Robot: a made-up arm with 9 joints. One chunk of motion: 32 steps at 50 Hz.
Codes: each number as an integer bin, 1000 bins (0 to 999) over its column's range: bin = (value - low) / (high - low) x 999, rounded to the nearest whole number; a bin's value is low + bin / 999 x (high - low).
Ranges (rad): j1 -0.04..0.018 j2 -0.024..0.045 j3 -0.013..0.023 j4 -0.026..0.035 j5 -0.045..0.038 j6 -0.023..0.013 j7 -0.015..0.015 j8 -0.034..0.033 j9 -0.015..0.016
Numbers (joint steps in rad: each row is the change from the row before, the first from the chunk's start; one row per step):
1: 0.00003 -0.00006 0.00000 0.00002 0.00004 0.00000 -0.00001 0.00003 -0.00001
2: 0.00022 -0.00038 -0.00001 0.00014 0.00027 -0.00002 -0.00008 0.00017 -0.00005
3: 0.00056 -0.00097 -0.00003 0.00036 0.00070 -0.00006 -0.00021 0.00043 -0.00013
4: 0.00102 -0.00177 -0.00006 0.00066 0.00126 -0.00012 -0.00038 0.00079 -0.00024
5: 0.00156 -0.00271 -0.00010 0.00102 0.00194 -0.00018 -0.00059 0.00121 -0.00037
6: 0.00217 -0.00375 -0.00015 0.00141 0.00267 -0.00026 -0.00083 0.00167 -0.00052
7: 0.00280 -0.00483 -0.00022 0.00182 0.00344 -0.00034 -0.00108 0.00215 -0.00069
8: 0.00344 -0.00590 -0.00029 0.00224 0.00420 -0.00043 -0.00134 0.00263 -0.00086
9: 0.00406 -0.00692 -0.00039 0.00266 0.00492 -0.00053 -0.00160 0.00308 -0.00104
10: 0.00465 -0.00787 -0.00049 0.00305 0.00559 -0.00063 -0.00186 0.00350 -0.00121
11: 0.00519 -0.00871 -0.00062 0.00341 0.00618 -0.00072 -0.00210 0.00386 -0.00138
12: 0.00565 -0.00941 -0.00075 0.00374 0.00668 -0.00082 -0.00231 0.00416 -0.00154
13: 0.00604 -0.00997 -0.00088 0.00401 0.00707 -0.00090 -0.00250 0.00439 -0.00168
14: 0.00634 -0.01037 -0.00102 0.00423 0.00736 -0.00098 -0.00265 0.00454 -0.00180
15: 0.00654 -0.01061 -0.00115 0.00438 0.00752 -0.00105 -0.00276 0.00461 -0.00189
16: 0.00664 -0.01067 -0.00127 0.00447 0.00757 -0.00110 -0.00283 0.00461 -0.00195
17: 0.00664 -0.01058 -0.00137 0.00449 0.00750 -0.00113 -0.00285 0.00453 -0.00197
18: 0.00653 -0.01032 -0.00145 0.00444 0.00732 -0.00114 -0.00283 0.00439 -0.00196
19: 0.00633 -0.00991 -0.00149 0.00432 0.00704 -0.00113 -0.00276 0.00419 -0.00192
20: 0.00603 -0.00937 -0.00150 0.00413 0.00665 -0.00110 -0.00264 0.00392 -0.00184
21: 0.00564 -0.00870 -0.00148 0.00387 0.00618 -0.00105 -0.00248 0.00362 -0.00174
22: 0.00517 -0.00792 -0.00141 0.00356 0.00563 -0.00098 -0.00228 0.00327 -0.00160
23: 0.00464 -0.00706 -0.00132 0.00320 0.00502 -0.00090 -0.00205 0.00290 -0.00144
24: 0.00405 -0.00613 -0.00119 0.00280 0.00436 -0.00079 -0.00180 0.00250 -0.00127
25: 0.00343 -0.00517 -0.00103 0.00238 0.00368 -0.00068 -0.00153 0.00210 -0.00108
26: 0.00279 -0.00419 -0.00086 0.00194 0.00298 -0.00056 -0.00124 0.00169 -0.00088
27: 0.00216 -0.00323 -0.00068 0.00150 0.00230 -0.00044 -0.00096 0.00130 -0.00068
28: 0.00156 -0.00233 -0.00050 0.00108 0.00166 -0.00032 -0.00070 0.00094 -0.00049
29: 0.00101 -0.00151 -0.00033 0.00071 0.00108 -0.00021 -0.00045 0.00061 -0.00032
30: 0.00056 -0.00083 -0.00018 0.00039 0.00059 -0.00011 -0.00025 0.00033 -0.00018
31: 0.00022 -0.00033 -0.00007 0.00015 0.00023 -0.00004 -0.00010 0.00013 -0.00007
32: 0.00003 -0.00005 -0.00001 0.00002 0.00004 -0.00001 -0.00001 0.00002 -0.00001
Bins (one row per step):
1: 689 347 361 426 542 638 499 507 483
2: 693 342 360 428 545 638 497 509 482
3: 699 333 360 432 550 637 493 513 479
4: 707 322 359 437 557 635 487 519 476
5: 716 308 358 443 565 633 480 525 471
6: 726 293 357 449 574 631 472 532 467
7: 737 278 355 456 583 629 464 539 461
8: 748 262 353 462 592 626 455 546 456
9: 759 247 350 469 601 624 446 553 450
10: 769 234 347 476 609 621 438 559 444
11: 778 221 344 482 616 618 430 565 439
12: 786 211 340 487 622 615 423 569 434
13: 793 203 336 491 627 613 416 572 429
14: 798 197 332 495 630 611 411 575 425
15: 802 194 329 498 632 609 408 576 422
16: 803 193 326 499 633 608 405 576 421
17: 803 194 323 499 632 607 405 574 420
18: 801 198 321 499 630 607 405 572 420
19: 798 204 319 497 626 607 408 569 422
20: 793 212 319 493 622 608 412 565 424
21: 786 222 320 489 616 609 417 561 427
22: 778 233 322 484 609 611 424 556 432
23: 769 245 324 478 602 613 431 550 437
24: 759 259 328 472 594 616 440 544 442
25: 748 273 332 465 586 619 449 538 449
26: 737 287 337 458 577 623 458 532 455
27: 726 301 342 450 569 626 468 526 461
28: 716 314 347 443 562 629 476 521 468
29: 706 326 352 437 555 632 485 516 473
30: 699 335 356 432 549 635 491 512 478
31: 693 343 359 428 544 637 496 509 481
32: 689 347 360 426 542 638 499 507 483

